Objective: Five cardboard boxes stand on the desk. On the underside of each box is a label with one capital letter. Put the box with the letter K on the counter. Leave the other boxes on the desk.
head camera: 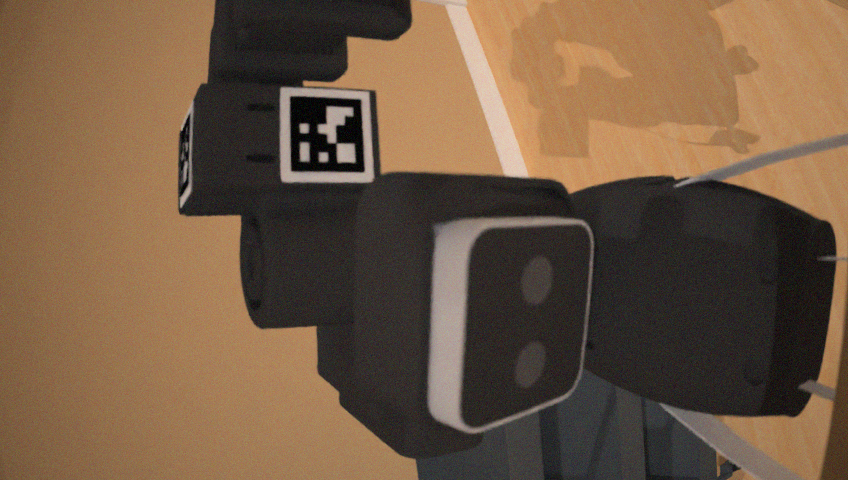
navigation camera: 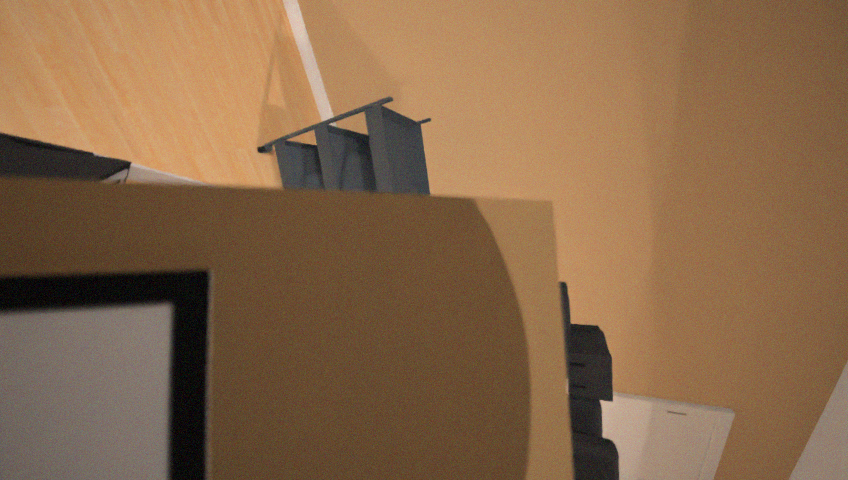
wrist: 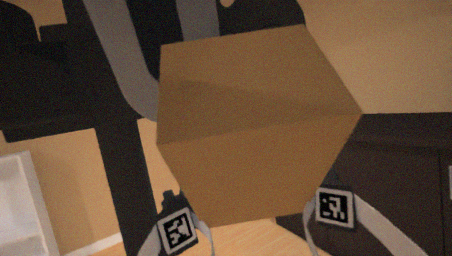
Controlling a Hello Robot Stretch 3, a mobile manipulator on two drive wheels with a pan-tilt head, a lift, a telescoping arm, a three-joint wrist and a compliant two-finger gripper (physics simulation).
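Frame: origin at the robot's base, x ahead, y left, z up, level; millimetres.
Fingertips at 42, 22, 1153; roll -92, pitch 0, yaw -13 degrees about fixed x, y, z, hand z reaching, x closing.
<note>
Pixels of each thing's top centre, then the offset from my fingertips to it, as dx, dy, dz. "pt": a spot on its surface instead.
- plain brown cardboard box, middle of its top: (wrist: 228,41) -11, -55, +93
- white label with a black border, surface spot: (navigation camera: 190,287) pt +14, -55, +73
My gripper (wrist: 247,182) is shut on a plain brown cardboard box (wrist: 255,125) (navigation camera: 368,333), which fills the middle of the wrist view and the lower left of the navigation view. In the navigation view the box's labelled face shows part of a white label with a black border (navigation camera: 190,287); no letter is visible on that part. In the head view the wrist and gripper body fill the middle, and the fingertips are cut off at the right. A dark brown cabinet (wrist: 395,185), apparently the counter, stands at the right in the wrist view. The desk and other boxes do not show.
A dark blue-grey stepped rack (navigation camera: 402,154) (head camera: 571,449) stands by the wall, behind the box in the navigation view and below the gripper in the head view. A white shelf unit (wrist: 39,200) is at the lower left. My black mast (wrist: 122,175) stands near the box.
</note>
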